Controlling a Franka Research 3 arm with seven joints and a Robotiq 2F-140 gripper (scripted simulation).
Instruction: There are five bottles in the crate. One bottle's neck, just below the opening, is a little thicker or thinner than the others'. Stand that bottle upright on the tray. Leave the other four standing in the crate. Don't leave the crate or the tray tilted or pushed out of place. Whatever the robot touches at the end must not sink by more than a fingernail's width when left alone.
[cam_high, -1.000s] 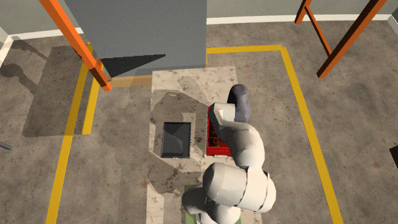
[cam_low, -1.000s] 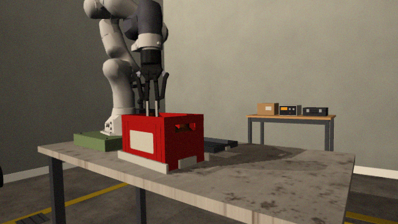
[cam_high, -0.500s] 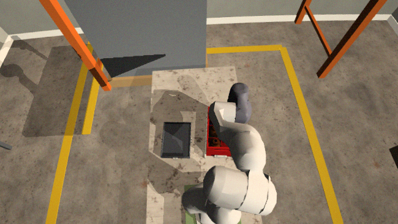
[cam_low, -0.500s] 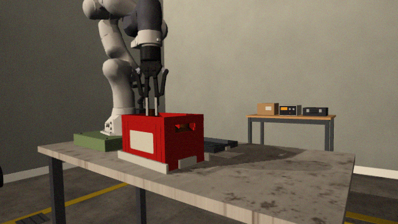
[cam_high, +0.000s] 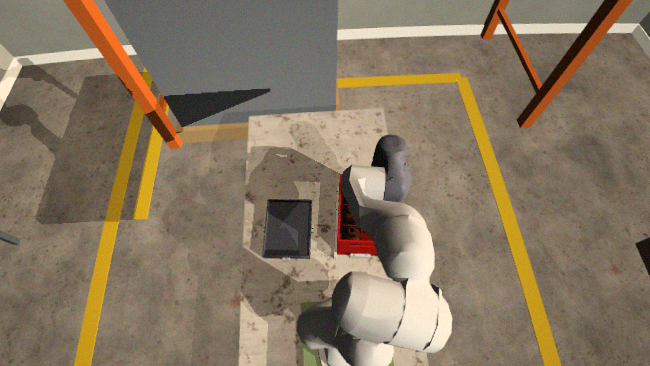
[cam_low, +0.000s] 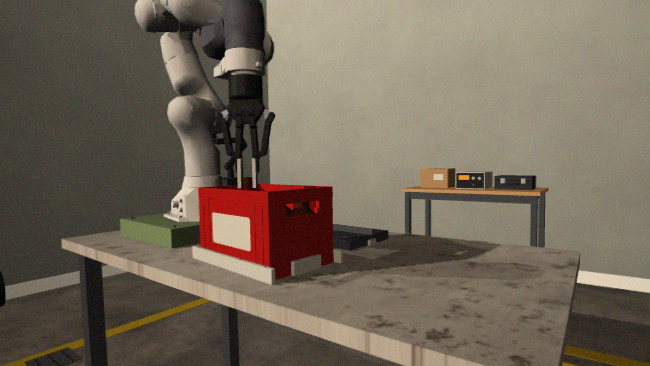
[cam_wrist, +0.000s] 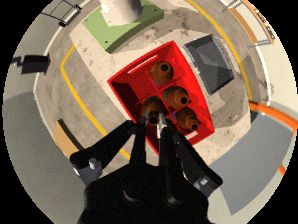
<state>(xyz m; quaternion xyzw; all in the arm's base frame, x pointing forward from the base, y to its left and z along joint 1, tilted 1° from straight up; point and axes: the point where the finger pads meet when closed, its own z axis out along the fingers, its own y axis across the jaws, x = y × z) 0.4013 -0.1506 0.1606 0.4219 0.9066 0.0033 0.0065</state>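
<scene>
My gripper is now 9 cm above the brown bottle. The rest, counted from my hand: dark tray: 1 cm behind, 34 cm to the left, 20 cm below; then red crate: 1 cm ahead, 4 cm to the left, 13 cm below.
</scene>
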